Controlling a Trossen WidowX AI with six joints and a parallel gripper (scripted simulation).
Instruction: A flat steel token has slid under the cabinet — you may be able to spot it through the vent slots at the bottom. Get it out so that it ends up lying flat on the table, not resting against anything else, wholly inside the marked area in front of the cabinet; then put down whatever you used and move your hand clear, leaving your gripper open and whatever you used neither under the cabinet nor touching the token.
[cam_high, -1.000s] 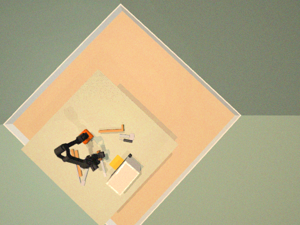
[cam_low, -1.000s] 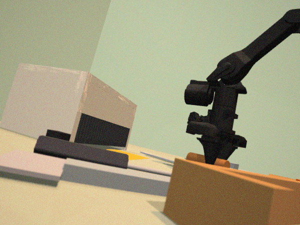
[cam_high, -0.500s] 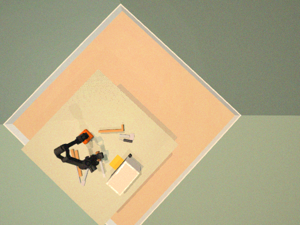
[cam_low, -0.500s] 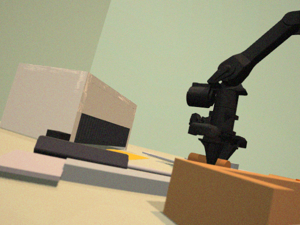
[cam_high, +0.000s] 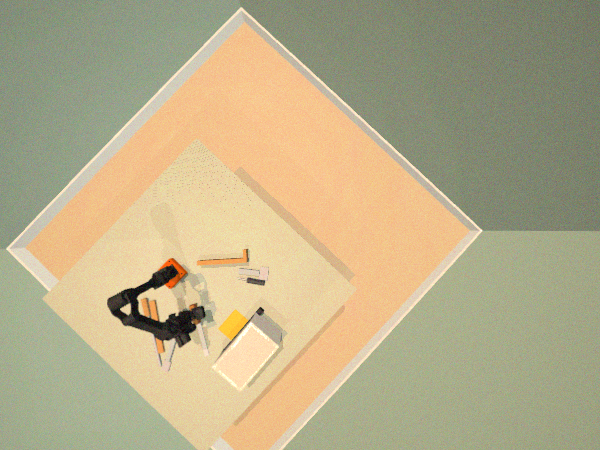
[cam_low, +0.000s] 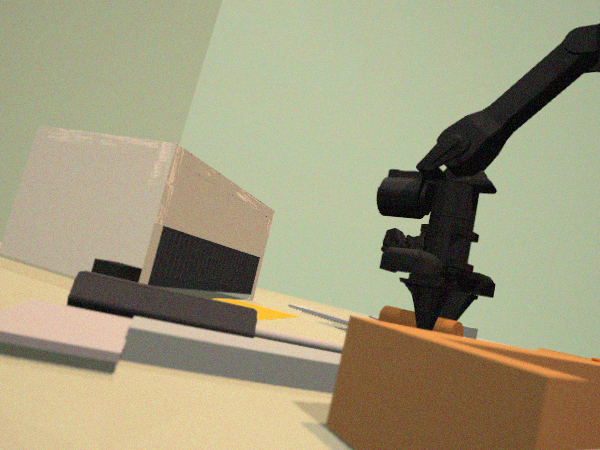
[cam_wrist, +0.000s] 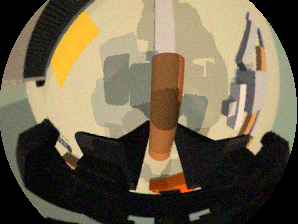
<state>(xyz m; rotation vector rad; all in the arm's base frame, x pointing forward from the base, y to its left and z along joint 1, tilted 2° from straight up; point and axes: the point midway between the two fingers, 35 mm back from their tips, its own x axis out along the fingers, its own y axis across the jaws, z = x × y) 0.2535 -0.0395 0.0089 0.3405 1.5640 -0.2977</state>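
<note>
The orange stick is 23 cm to the right of my gripper tip and 6 cm behind it. Round my gripper tip: token 34 cm ahead, 12 cm to the left, 1 cm below; then dark screwdriver 35 cm to the left, 6 cm ahead.
</note>
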